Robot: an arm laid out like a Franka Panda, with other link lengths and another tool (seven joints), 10 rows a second.
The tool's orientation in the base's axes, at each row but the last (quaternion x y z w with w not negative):
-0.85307, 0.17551, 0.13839, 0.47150
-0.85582, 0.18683, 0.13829, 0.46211
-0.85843, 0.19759, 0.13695, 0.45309
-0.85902, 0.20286, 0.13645, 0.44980
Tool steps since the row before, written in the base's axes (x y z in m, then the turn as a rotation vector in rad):
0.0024, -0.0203, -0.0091, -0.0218, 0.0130, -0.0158
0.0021, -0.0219, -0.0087, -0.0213, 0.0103, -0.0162
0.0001, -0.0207, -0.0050, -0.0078, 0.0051, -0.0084
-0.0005, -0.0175, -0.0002, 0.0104, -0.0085, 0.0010
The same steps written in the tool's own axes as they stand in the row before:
0.0092, 0.0159, -0.0128, -0.0155, 0.0149, 0.0208
0.0096, 0.0165, -0.0139, -0.0143, 0.0163, 0.0187
0.0066, 0.0142, -0.0145, -0.0045, 0.0071, 0.0093
0.0036, 0.0094, -0.0144, 0.0107, -0.0013, -0.0081

